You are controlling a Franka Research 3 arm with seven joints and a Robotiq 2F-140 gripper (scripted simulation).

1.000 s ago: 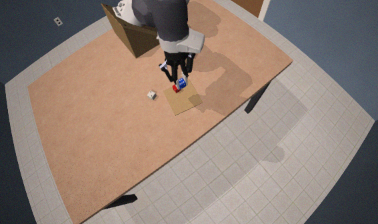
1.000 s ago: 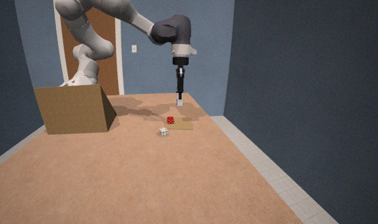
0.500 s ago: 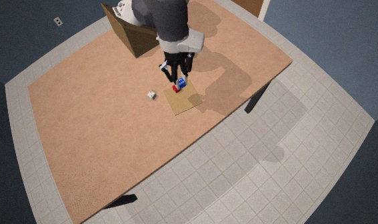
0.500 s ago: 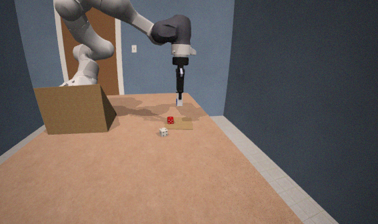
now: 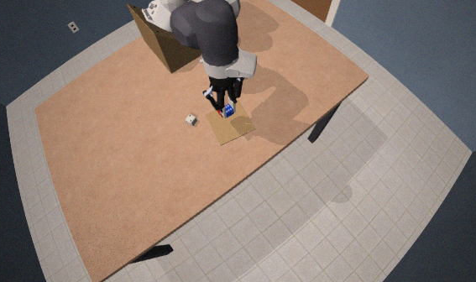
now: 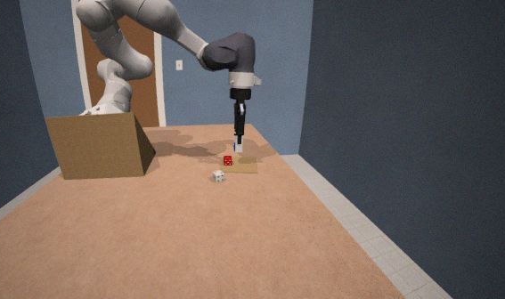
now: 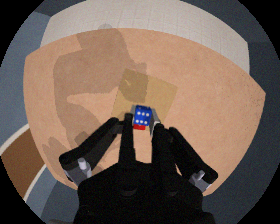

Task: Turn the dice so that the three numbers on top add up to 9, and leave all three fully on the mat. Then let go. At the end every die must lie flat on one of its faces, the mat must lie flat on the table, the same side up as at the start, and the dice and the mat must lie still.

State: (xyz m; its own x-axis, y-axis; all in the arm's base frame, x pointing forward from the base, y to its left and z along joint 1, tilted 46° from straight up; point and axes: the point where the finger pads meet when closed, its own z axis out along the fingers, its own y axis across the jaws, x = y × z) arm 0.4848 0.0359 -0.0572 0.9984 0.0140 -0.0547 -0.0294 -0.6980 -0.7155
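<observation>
The red die lies 7 cm below my hand and 4 cm behind it. From my hand the other things lie so: white die: 11 cm to the right, 8 cm below, 8 cm behind; blue die: 2 cm below; tan mat: 9 cm below.
</observation>
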